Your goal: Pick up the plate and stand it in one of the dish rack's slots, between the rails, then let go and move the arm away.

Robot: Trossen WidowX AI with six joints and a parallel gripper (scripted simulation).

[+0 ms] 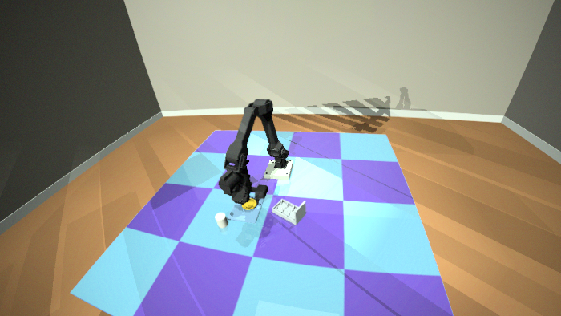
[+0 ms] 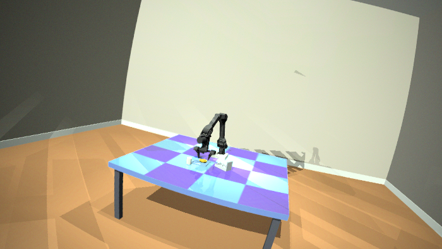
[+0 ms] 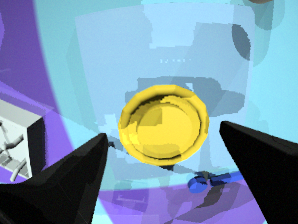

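Now: the yellow plate 10 mm below my gripper tip. The rest, counted from my gripper tip: blue spoon (90 mm behind, 70 mm to the right, 20 mm below); white cup (120 mm ahead, 80 mm to the right); grey dish rack (180 mm to the left).
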